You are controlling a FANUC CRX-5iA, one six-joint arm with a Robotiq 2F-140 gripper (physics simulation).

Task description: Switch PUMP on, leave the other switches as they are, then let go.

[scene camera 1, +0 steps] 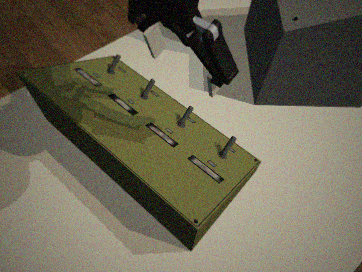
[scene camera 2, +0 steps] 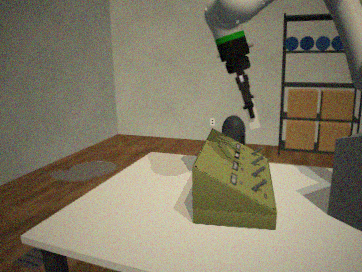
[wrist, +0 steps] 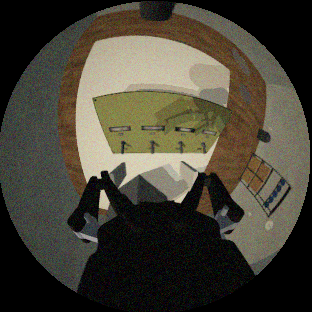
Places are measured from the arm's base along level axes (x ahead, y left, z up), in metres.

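Pixels of known places: gripper, fingertip midpoint: [scene camera 1: 186, 70] [scene camera 2: 254, 123] [wrist: 152, 168].
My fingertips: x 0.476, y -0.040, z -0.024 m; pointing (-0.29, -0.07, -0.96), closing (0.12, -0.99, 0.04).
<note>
For each thing: its middle in the pictures, then the offset to it from my fingertips. Level surfaces: height alone.
- olive-green sloped switch box at the middle of its body: [scene camera 1: 141, 136] [scene camera 2: 233, 175] [wrist: 166, 123] 0.075 m ahead, 0.063 m right, 0.217 m down
- first lever at the middle of its body: [scene camera 1: 114, 62] [wrist: 203, 148] 0.000 m ahead, 0.250 m right, 0.169 m down
- second lever at the middle of its body: [scene camera 1: 148, 87] [wrist: 180, 147] 0.010 m back, 0.131 m right, 0.169 m down
- third lever at the middle of its body: [scene camera 1: 186, 115] [wrist: 151, 147] 0.021 m back, 0.011 m right, 0.169 m down
- fourth lever at the middle of its body: [scene camera 1: 228, 145] [wrist: 122, 148] 0.031 m back, 0.109 m left, 0.169 m down
- white table at its surface level: 0.283 m down
An olive-green sloped switch box [scene camera 1: 145, 165] [scene camera 2: 225, 202] [wrist: 132, 111] stands on the table. Its four grey levers stand in a row: the first lever [scene camera 1: 114, 64] [wrist: 204, 147], second lever [scene camera 1: 148, 89] [wrist: 181, 147], third lever [scene camera 1: 185, 117] [wrist: 152, 146] and fourth lever [scene camera 1: 228, 147] [wrist: 123, 147]. All four lean much the same way in scene camera 1. The label strips are too blurred to read, so I cannot tell which lever is PUMP. My gripper [scene camera 1: 181, 68] [scene camera 2: 253, 119] [wrist: 152, 168] is wide open and empty, above and beyond the lever side of the box, touching no lever.
The white table [scene camera 1: 300, 200] [scene camera 2: 125, 215] [wrist: 125, 60] carries the box. A dark grey block [scene camera 1: 310, 70] [scene camera 2: 347, 185] stands on the lever side of the box. A shelf rack [scene camera 2: 282, 75] with boxes is by the far wall.
</note>
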